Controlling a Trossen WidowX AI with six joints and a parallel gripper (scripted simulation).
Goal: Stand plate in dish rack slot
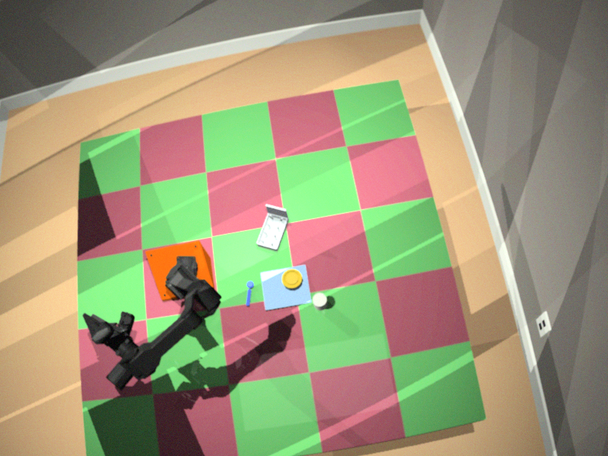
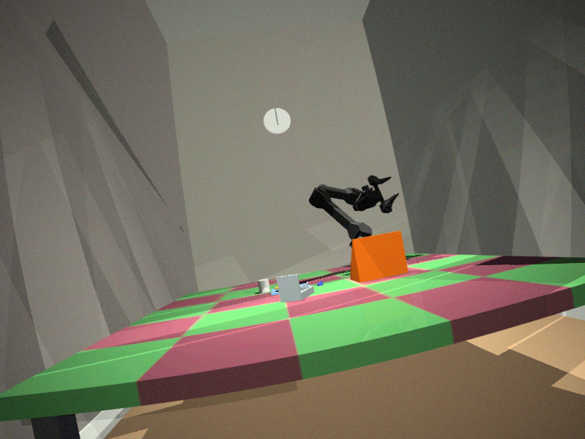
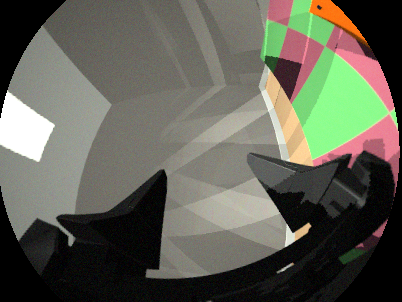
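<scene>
My gripper tip is 55 cm short of the yellow plate, 19 cm to the right of it and 34 cm above it. Round my gripper tip: grey dish rack 49 cm ahead, 37 cm to the left, 33 cm below; then blue spoon 41 cm ahead, 16 cm to the left, 35 cm below; then light blue mat 53 cm ahead, 17 cm to the left, 35 cm below.
</scene>
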